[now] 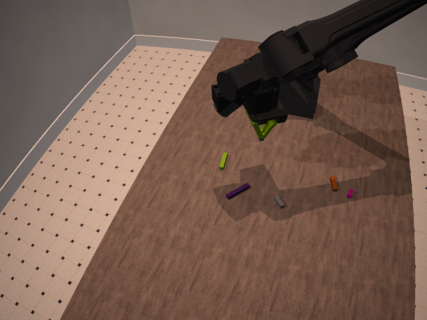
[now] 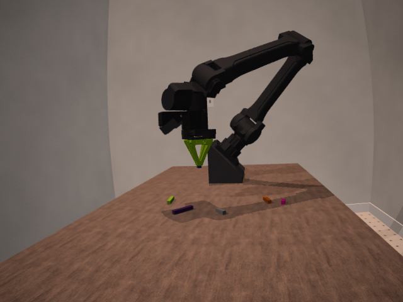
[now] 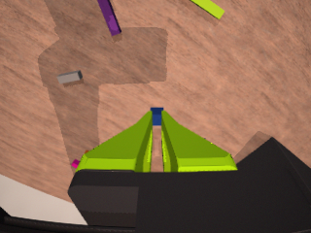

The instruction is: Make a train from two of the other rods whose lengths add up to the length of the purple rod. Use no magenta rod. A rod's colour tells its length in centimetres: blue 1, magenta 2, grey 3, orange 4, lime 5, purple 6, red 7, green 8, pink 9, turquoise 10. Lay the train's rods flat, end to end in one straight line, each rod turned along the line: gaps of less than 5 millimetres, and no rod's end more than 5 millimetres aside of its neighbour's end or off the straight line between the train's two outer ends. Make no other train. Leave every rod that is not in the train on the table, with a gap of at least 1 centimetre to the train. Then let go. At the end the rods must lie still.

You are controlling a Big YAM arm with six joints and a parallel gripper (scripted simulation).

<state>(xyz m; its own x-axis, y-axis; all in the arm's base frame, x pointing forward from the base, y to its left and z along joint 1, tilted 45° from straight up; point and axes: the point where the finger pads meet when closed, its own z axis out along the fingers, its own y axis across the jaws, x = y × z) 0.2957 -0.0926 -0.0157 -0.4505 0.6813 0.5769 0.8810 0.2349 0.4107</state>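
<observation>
My hand is 11 cm above the lime rod, 9 cm to the left of it and 1 cm past it. Round my hand: grey rod: 11 cm below, 10 cm ahead, 6 cm to the left; then blue rod: 1 cm below; then purple rod: 11 cm below, 8 cm ahead, 4 cm to the right.
</observation>
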